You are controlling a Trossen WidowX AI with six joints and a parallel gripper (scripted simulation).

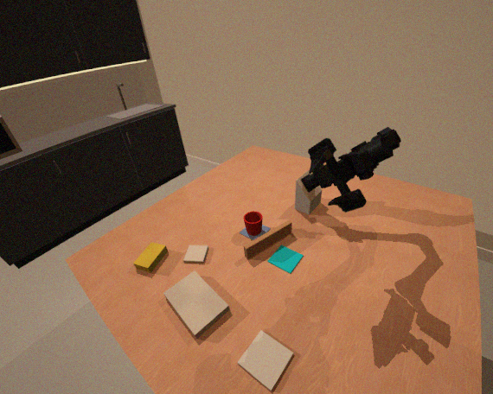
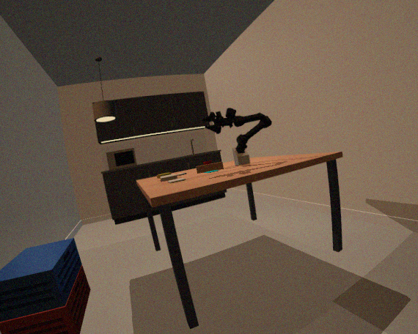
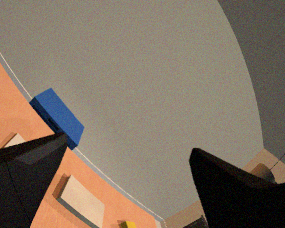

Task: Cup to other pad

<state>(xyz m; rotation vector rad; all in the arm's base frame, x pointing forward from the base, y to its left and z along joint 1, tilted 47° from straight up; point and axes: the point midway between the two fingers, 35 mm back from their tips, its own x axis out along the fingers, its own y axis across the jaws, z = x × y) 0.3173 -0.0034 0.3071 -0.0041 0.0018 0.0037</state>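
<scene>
The red cup lies 60 mm behind my gripper tip, 290 mm to the right of it and 310 mm below it. Also, from my gripper tip: white tile (260 mm ahead, 50 mm to the left, 350 mm below); then low wooden bar (40 mm behind, 200 mm to the right, 340 mm below); then teal pad (30 mm behind, 110 mm to the right, 360 mm below).
</scene>
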